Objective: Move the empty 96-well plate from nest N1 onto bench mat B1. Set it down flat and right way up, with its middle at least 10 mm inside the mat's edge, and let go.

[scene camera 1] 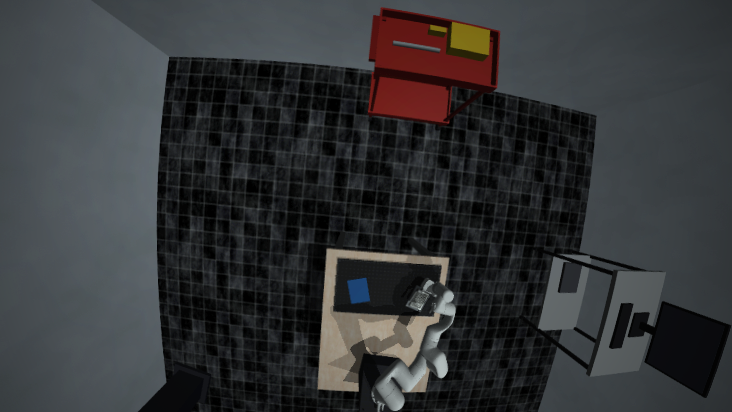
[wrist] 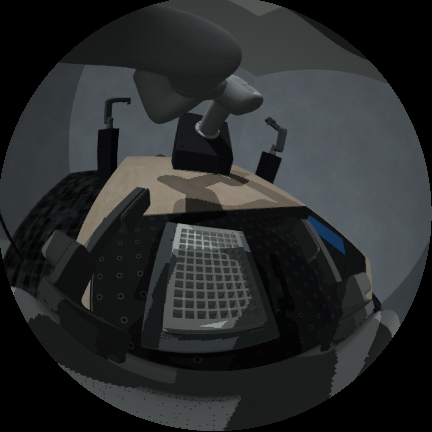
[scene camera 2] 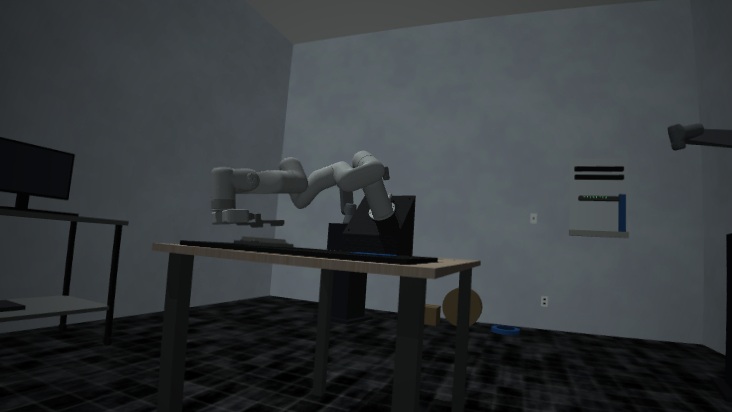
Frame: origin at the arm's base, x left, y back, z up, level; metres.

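Seen in the pictures: end effector, tool point: [scene camera 1: 421,304] [wrist: 230,227] [scene camera 2: 266,223]; arm's base, origin of the base link: [wrist: 206,129] [scene camera 2: 382,211].
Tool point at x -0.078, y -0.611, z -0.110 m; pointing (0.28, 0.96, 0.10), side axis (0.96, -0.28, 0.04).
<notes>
Offsets run from my tool point to a thing's top centre. "spot": to the spot under its first point. Level surfaces: height alone.
The pale grey 96-well plate {dy -0.001, dx -0.003, dz -0.048 m} [scene camera 1: 421,299] [scene camera 2: 263,239] [wrist: 210,285] lies right way up in the grey nest {spot: dy -0.039, dx -0.059, dz -0.062 m} [wrist: 156,310] and looks about level. The nest sits on the right part of the black perforated board. My gripper [scene camera 2: 280,222] [wrist: 223,207] is open and empty. It is above the plate, with a visible gap below the fingers in scene camera 2. In the wrist view the fingers stand wide, one to each side of the plate. The blue bench mat {dz -0.071 m} [scene camera 1: 358,290] [scene camera 2: 373,253] [wrist: 327,236] lies flat on the left part of the board, apart from the nest.
The black board {dz -0.074 m} [scene camera 1: 384,271] lies on a wooden table [scene camera 1: 330,358] [scene camera 2: 307,259]. The arm's black pedestal [scene camera 2: 348,286] stands at the table's rear edge. A red cart [scene camera 1: 409,61] and a pale shelf cart with a monitor [scene camera 1: 686,348] stand away from the table.
</notes>
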